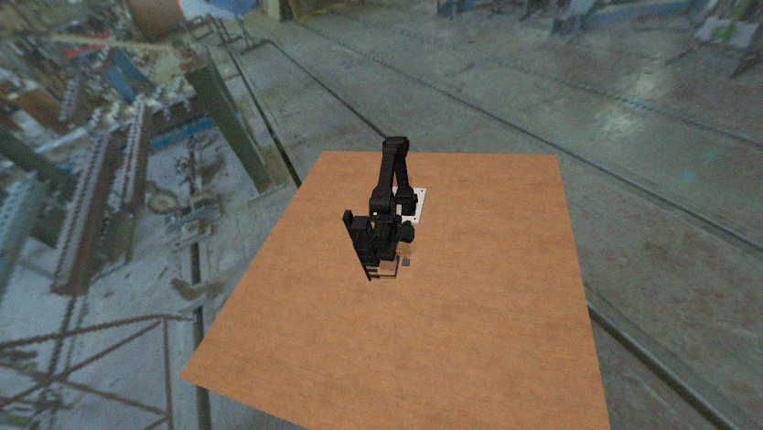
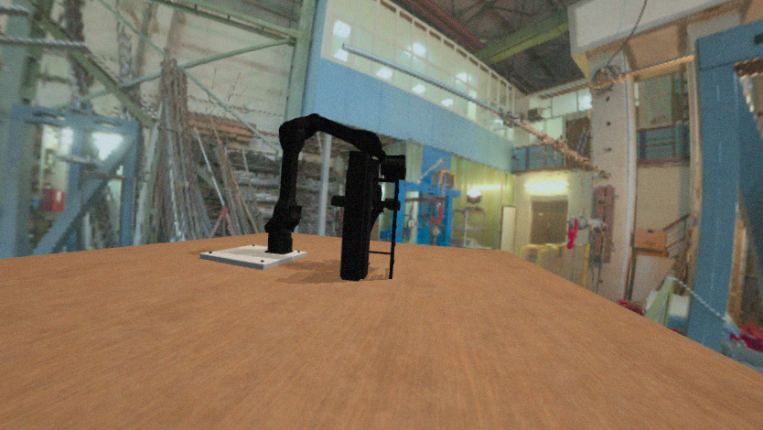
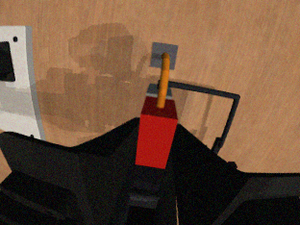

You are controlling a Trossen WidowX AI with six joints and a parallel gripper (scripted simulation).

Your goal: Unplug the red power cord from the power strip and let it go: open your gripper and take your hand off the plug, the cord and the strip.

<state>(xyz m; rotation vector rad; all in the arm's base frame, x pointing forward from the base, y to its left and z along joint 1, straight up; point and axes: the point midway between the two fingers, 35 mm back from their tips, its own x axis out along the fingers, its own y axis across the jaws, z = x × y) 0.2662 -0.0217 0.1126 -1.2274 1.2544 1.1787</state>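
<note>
Right now the red plug is 3 cm to the right of my gripper tip. From my gripper tip the other things lie so: black power strip 10 cm to the right, 3 cm above.
</note>
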